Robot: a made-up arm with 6 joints.
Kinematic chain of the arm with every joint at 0, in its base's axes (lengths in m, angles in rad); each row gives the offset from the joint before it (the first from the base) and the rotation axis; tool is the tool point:
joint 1: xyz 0 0 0.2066 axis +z
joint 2: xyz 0 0.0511 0 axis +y
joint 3: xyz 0 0 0.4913 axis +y
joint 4: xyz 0 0 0.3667 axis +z
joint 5: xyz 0 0 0 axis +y
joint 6: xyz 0 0 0.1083 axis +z
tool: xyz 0 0 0
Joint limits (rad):
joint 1: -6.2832..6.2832
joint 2: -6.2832..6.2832
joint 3: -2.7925..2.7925
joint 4: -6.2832..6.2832
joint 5: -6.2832..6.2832
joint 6: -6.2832..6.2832
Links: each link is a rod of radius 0.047 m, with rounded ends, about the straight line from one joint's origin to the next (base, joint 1, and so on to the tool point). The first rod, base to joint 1, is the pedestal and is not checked.
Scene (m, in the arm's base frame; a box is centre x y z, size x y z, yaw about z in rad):
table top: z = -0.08
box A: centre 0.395 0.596 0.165 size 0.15 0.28 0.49 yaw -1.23
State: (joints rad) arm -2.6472 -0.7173 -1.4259 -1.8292 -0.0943 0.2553
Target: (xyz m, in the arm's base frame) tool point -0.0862 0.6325 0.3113
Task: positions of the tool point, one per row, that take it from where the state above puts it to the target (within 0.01 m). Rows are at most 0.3 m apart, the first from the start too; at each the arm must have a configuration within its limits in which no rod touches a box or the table.
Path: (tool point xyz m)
1: 0.5574 0.4679 0.4940
2: 0.3797 0.5679 0.6696
3: 0.2353 0.6550 0.5441
4: 0.0704 0.6769 0.4224
5: -0.0862 0.6325 0.3113

